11 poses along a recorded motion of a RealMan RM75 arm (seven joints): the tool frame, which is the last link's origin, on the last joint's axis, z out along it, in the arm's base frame.
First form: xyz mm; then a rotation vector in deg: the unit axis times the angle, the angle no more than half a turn.
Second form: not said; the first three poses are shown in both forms.
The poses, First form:
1: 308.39 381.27 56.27 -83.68 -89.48 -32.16
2: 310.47 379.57 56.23 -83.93 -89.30 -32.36
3: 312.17 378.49 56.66 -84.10 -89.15 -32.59
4: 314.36 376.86 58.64 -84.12 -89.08 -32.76
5: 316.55 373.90 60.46 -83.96 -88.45 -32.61
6: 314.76 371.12 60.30 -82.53 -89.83 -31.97
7: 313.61 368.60 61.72 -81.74 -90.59 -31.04
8: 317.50 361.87 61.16 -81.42 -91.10 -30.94
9: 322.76 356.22 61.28 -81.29 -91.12 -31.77
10: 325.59 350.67 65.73 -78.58 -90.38 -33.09
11: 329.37 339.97 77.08 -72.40 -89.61 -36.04
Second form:
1: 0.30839 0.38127 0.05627 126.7 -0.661 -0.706 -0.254
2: 0.31047 0.37957 0.05623 126.8 -0.662 -0.705 -0.255
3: 0.31217 0.37849 0.05666 126.8 -0.663 -0.703 -0.257
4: 0.31436 0.37686 0.05864 126.8 -0.663 -0.702 -0.258
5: 0.31655 0.37390 0.06046 126.2 -0.665 -0.701 -0.258
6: 0.31476 0.37112 0.06030 126.1 -0.654 -0.712 -0.254
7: 0.31361 0.36860 0.06172 125.9 -0.649 -0.720 -0.247
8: 0.31750 0.36187 0.06116 126.0 -0.646 -0.723 -0.245
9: 0.32276 0.35622 0.06128 126.2 -0.644 -0.722 -0.252
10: 0.32559 0.35067 0.06573 124.3 -0.632 -0.727 -0.266
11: 0.32937 0.33997 0.07708 120.7 -0.600 -0.742 -0.299
